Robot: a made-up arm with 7 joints. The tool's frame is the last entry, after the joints.
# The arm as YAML. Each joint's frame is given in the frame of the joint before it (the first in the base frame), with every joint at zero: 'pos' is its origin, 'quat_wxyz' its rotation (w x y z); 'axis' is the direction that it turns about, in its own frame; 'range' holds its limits. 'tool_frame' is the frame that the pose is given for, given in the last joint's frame.
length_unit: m
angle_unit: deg
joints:
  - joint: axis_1
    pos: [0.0, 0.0, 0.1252]
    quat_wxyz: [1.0, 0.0, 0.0, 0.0]
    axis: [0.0, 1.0, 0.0]
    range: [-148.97, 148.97]
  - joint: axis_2
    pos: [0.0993, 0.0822, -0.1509]
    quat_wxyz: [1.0, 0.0, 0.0, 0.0]
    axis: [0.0, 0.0, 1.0]
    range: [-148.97, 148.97]
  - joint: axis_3
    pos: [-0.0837, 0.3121, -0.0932]
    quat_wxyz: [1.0, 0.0, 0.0, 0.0]
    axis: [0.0, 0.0, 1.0]
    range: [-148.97, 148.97]
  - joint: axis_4
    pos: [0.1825, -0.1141, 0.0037]
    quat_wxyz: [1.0, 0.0, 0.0, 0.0]
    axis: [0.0, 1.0, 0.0]
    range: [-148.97, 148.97]
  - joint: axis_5
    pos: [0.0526, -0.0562, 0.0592]
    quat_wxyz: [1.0, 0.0, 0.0, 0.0]
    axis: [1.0, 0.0, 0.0]
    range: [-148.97, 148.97]
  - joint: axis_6
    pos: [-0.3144, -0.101, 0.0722]
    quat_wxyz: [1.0, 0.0, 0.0, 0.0]
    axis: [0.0, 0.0, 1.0]
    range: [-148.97, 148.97]
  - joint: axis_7
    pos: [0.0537, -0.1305, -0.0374]
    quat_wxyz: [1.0, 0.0, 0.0, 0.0]
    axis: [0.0, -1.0, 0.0]
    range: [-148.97, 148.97]
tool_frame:
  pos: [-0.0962, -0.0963, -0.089]
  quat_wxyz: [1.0, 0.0, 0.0, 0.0]
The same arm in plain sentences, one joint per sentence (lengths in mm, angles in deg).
The arm has seven revolute joints in a row. What follows holds with every joint at zero, and every direction is one of the base frame's.
The first joint sits 125.2 mm along +z from the base frame's origin and rotates about +y, from -148.97 to 148.97 deg.
The second joint sits 99.3 mm along +x and 82.2 mm along +y and 150.9 mm along -z from the first joint and rotates about +z, from -148.97 to 148.97 deg.
The third joint sits 83.7 mm along -x and 312.1 mm along +y and 93.2 mm along -z from the second joint and rotates about +z, from -148.97 to 148.97 deg.
The fourth joint sits 182.5 mm along +x and 114.1 mm along -y and 3.7 mm along +z from the third joint and rotates about +y, from -148.97 to 148.97 deg.
The fifth joint sits 52.6 mm along +x and 56.2 mm along -y and 59.2 mm along +z from the fourth joint and rotates about +x, from -148.97 to 148.97 deg.
The sixth joint sits 314.4 mm along -x and 101 mm along -y and 72.2 mm along +z from the fifth joint and rotates about +z, from -148.97 to 148.97 deg.
The seventh joint sits 53.7 mm along +x and 130.5 mm along -y and 37.4 mm along -z from the sixth joint and rotates about -y, from -148.97 to 148.97 deg.
The tool frame, which is the frame that the pose is given for, sits 96.2 mm along -x and 96.3 mm along -y and 89 mm along -z from the seventh joint; its axes are parallel to the base frame's.

